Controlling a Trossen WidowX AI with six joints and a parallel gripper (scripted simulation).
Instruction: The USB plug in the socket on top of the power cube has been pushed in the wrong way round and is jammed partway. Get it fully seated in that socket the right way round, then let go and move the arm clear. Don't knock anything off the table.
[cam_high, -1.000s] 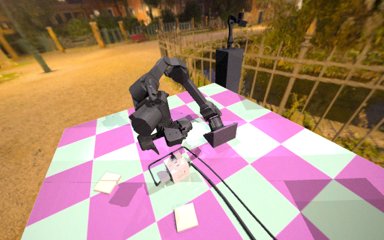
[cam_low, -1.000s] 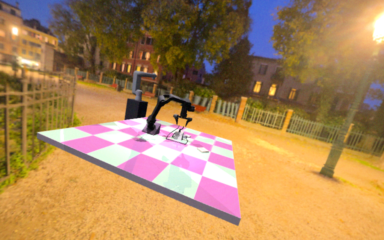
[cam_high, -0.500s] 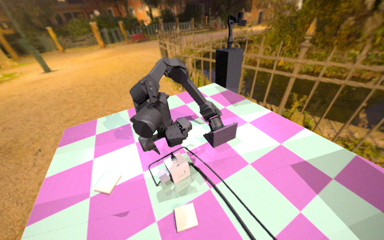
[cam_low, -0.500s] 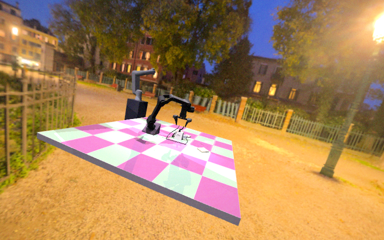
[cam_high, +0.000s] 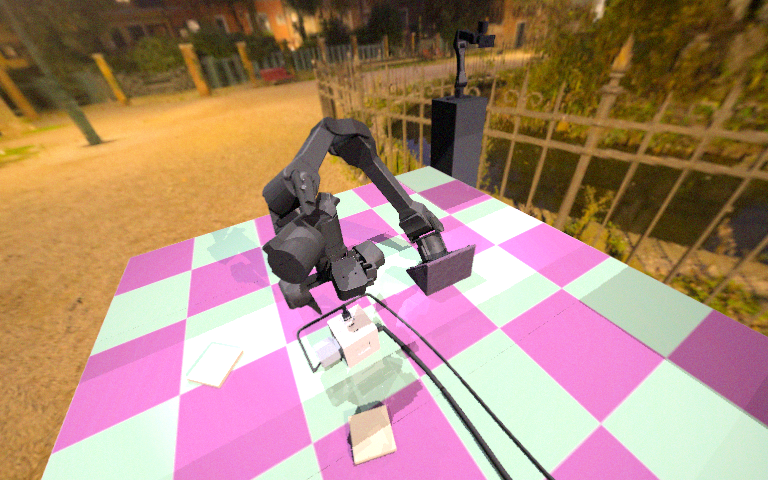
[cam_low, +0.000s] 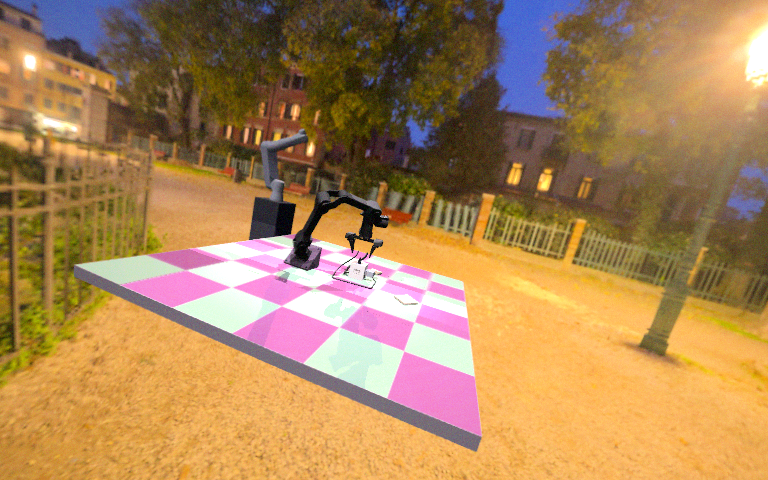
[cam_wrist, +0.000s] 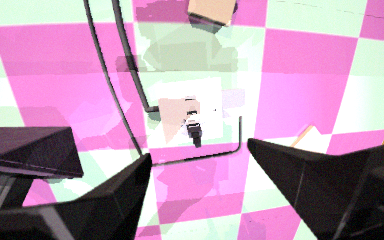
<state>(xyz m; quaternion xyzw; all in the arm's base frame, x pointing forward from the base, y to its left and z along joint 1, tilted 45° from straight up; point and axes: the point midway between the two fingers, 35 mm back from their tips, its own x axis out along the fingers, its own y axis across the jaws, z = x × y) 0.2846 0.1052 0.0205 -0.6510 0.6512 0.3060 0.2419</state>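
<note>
Now: gripper tip 3 cm above the dark USB plug.
</note>
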